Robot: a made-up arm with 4 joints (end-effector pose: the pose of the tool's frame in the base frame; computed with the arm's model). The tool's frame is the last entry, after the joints. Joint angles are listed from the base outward.
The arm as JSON. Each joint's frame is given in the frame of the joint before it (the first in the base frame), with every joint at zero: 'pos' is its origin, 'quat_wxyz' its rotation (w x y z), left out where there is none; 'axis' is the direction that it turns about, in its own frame. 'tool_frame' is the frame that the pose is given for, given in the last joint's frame.
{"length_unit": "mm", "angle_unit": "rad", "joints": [
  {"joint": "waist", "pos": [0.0, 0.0, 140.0], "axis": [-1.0, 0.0, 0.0]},
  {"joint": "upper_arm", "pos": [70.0, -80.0, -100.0], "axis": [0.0, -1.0, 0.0]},
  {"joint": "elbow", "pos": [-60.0, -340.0, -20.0], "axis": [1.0, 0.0, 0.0]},
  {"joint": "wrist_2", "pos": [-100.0, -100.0, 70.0], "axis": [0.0, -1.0, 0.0]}
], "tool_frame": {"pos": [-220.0, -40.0, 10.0]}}
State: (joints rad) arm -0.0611 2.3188 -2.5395 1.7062
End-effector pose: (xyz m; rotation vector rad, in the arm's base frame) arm 0.0317 -0.3685 -0.2100 2.7037 0.7665 0.8756
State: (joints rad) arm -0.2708 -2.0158 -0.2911 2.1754
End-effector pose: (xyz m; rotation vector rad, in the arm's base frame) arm 0.0059 -0.5604 -0.0380 0.4148 -0.1923 0.2299
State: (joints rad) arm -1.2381 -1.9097 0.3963 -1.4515
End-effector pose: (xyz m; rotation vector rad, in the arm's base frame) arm 0.3107 -0.2178 -0.4840 -0.2624 -2.2927 -1.4799
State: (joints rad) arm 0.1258 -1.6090 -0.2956 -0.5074
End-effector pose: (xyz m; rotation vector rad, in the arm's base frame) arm 0.2815 -0.4658 0.4404 -0.3806 2.1141 0.0556
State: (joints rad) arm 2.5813 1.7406 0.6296 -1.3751
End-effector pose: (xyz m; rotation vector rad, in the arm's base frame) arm -0.0257 0.4293 0.7778 -2.4280 0.6757 0.6809
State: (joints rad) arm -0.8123 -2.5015 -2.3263 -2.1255
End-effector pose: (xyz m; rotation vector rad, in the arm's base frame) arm 0.0444 -0.0925 0.0337 -2.7463 0.5893 0.8023
